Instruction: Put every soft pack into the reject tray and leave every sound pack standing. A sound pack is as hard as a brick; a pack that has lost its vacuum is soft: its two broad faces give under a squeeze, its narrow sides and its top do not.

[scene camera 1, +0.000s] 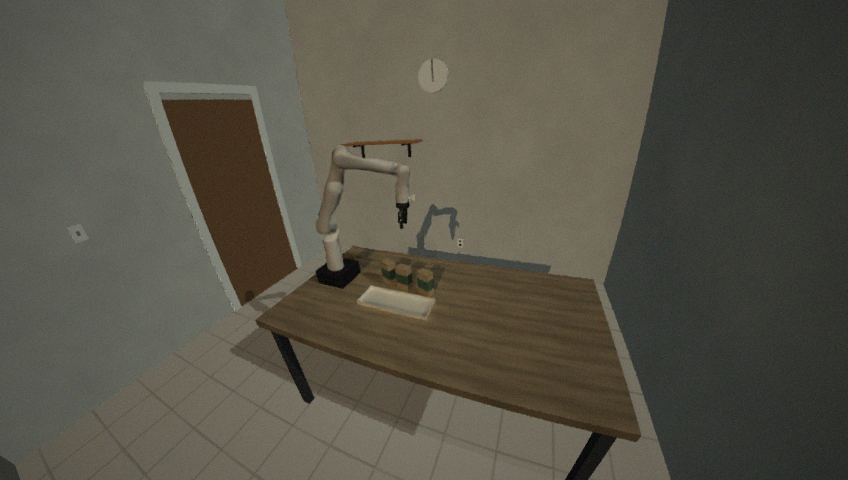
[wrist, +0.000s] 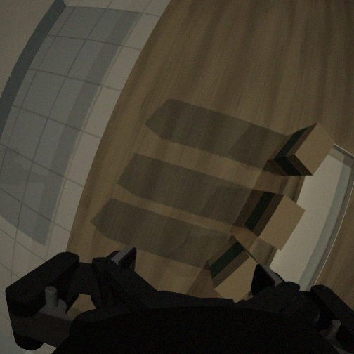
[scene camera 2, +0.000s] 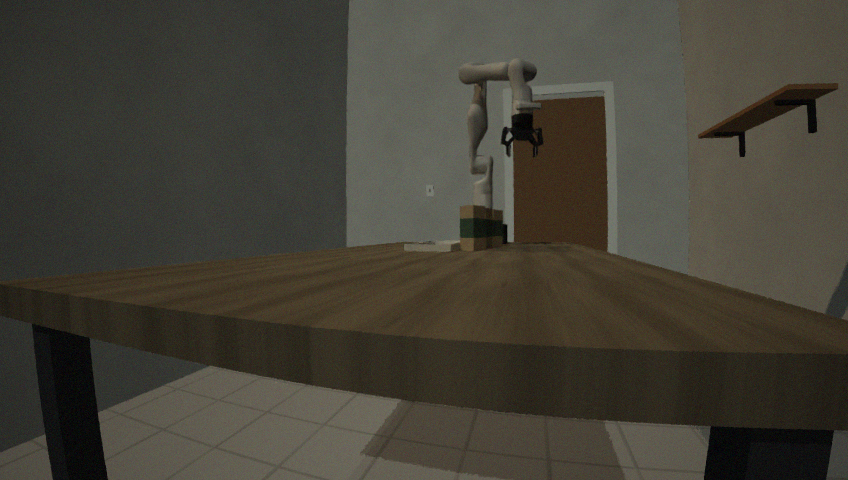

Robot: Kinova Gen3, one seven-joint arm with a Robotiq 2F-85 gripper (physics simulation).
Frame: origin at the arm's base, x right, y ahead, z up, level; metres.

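Seen in the pictures: gripper, fingertip midpoint: (scene camera 1: pixel 403 226) (scene camera 2: pixel 521 156); arm's base, origin of the base link: (scene camera 1: pixel 336 267).
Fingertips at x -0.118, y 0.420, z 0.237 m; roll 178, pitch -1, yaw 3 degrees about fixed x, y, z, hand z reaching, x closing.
Observation:
Pixels of each thing's top centre, then the offset from my fingertips to it. Level surfaces: height alone.
- left pack, middle of its top: (scene camera 1: pixel 386 268) dx +0.111, dy -0.093, dz -0.227 m
- middle pack, middle of its top: (scene camera 1: pixel 402 273) dx +0.155, dy +0.016, dz -0.227 m
- white reject tray, middle of its top: (scene camera 2: pixel 441 242) (scene camera 1: pixel 395 299) dx +0.290, dy +0.007, dz -0.305 m
- wooden table, its level: dz -0.327 m
Three tan packs with green bands stand upright in a row behind the reject tray: the left pack (scene camera 1: pixel 388 272) (wrist: pixel 237 280), the middle pack (scene camera 1: pixel 404 277) (wrist: pixel 280 220) and the right pack (scene camera 1: pixel 425 281) (wrist: pixel 306 152). The right pack (scene camera 2: pixel 473 227) partly hides the others in scene camera 2. Their looks do not show which are soft. The white reject tray (scene camera 1: pixel 395 303) (scene camera 2: pixel 432 246) (wrist: pixel 319 212) is low and holds no pack. My gripper (scene camera 1: pixel 401 226) (scene camera 2: pixel 521 154) (wrist: pixel 194 270) is open and empty, pointing down, high above the packs and apart from them.
The black robot base (scene camera 1: pixel 338 274) stands on the wooden table (scene camera 1: pixel 505 333) (scene camera 2: pixel 380 297), left of the packs. A wall shelf (scene camera 1: pixel 383 142) (scene camera 2: pixel 773 108) hangs on the wall behind the arm. The packs' shadows fall toward the table's back edge.

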